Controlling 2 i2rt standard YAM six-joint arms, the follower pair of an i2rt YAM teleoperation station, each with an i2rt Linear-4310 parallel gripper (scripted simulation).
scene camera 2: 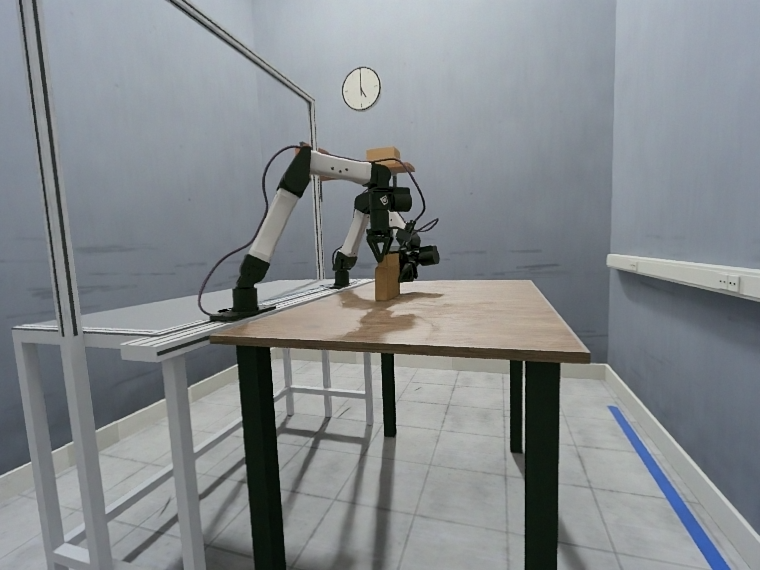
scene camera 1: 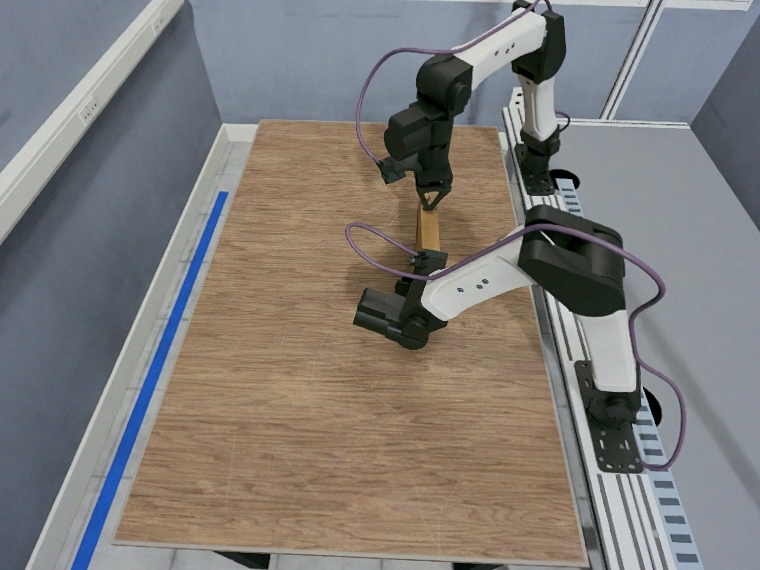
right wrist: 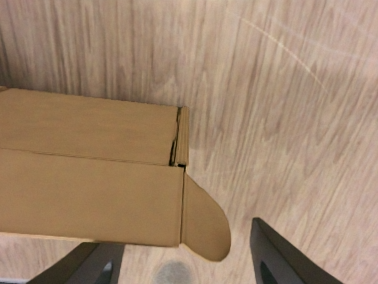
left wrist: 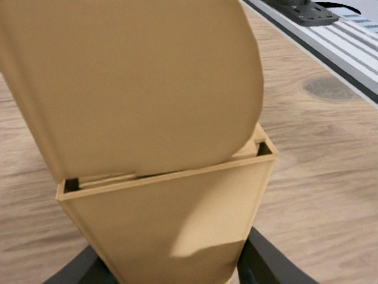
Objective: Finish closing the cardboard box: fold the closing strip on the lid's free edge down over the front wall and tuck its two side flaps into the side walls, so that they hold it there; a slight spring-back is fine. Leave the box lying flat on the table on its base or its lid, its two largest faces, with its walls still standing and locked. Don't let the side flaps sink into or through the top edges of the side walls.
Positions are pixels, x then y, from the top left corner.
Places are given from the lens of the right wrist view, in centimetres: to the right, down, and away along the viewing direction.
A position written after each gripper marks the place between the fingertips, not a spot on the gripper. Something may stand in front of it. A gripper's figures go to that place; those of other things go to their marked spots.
right gripper (right wrist: 187, 229): 0, 4, 9
rounded side flap (right wrist: 205, 232): 1, 3, 8
